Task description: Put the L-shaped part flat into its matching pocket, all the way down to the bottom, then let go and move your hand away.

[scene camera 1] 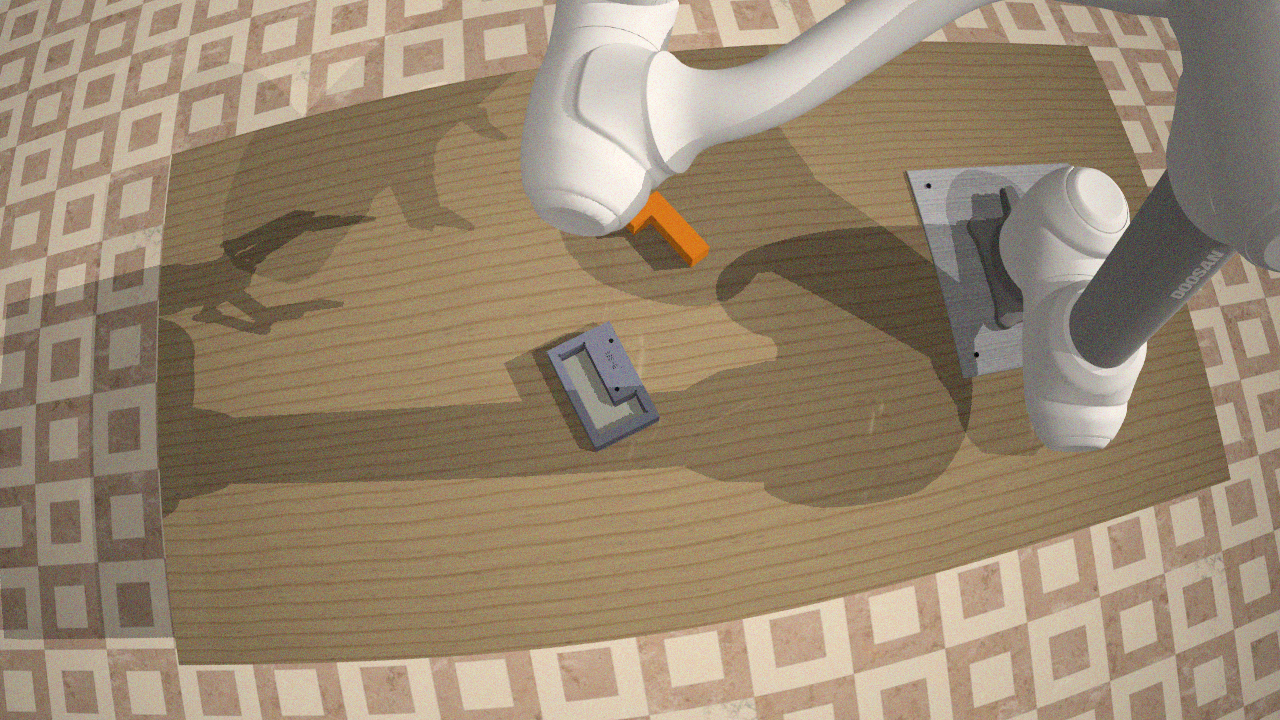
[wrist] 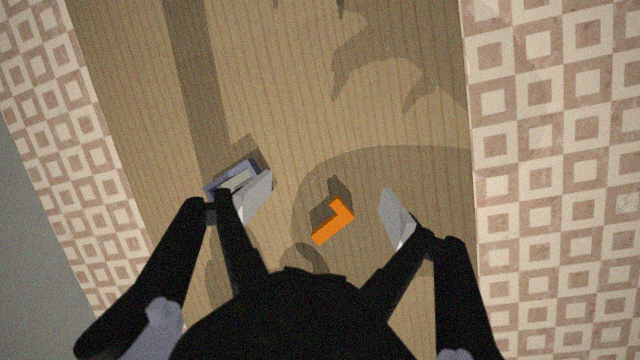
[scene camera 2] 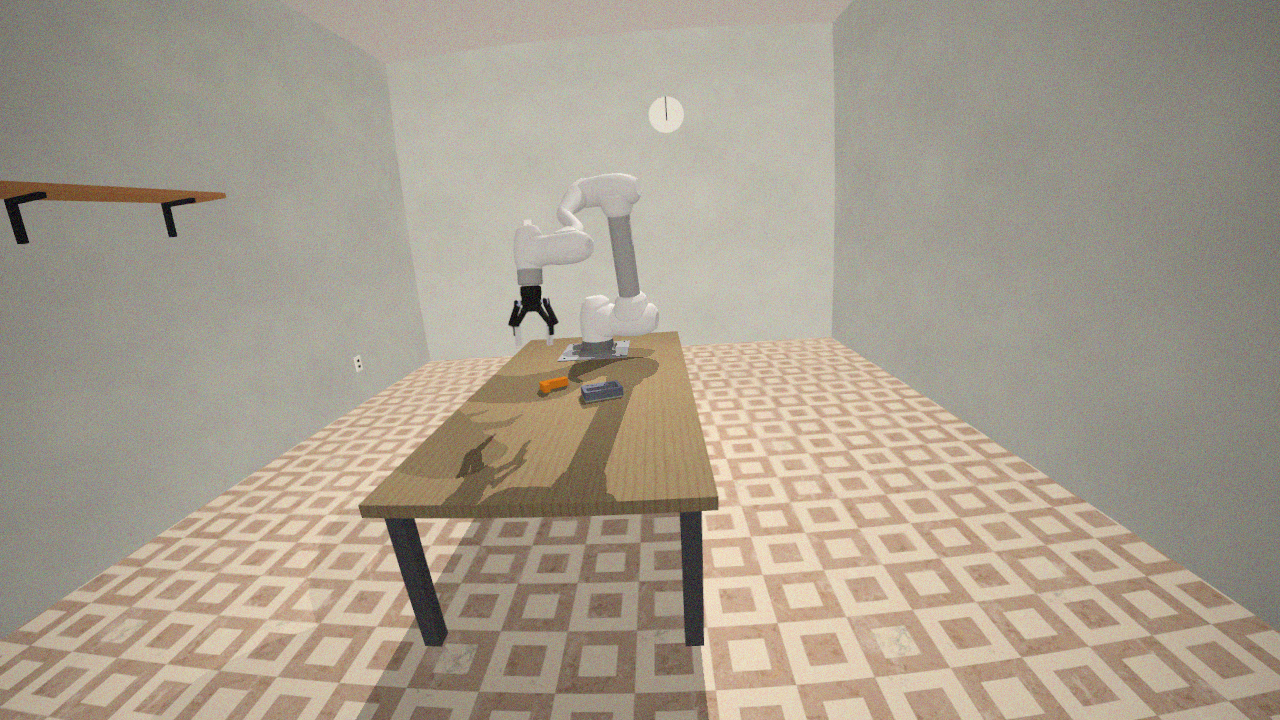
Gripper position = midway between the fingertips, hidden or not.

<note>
My gripper [scene camera 2: 534, 345] is open, holding nothing. The table carries an orange L-shaped part [scene camera 1: 666, 220]. Also in view: a grey pocket block [scene camera 1: 610, 400].
The orange L-shaped part is seen too in the wrist view [wrist: 343, 214]. My gripper shows as well in the wrist view [wrist: 325, 190]. The grey pocket block is seen too in the wrist view [wrist: 243, 173].
</note>
